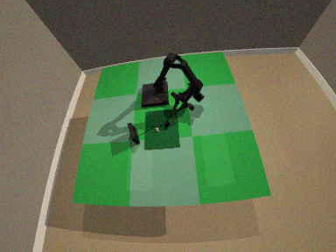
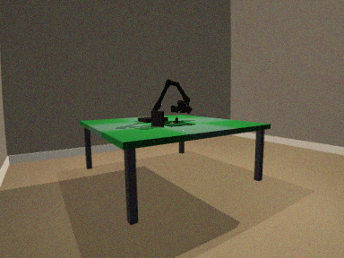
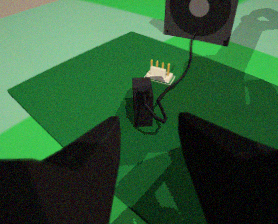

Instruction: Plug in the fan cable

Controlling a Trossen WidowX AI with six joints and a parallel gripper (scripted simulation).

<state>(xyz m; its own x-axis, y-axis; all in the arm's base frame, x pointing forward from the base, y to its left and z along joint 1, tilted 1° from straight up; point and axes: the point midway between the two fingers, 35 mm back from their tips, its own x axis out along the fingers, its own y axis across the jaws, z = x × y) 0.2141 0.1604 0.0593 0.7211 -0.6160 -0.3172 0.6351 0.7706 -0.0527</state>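
My gripper tip is now 7 cm short of the fan plug, 7 cm above it and 6 cm to the left of it. Also, from my gripper tip: black fan: 27 cm to the right, 16 cm ahead, 3 cm below; dark green board: 10 cm to the right, 10 cm below, 9 cm ahead.
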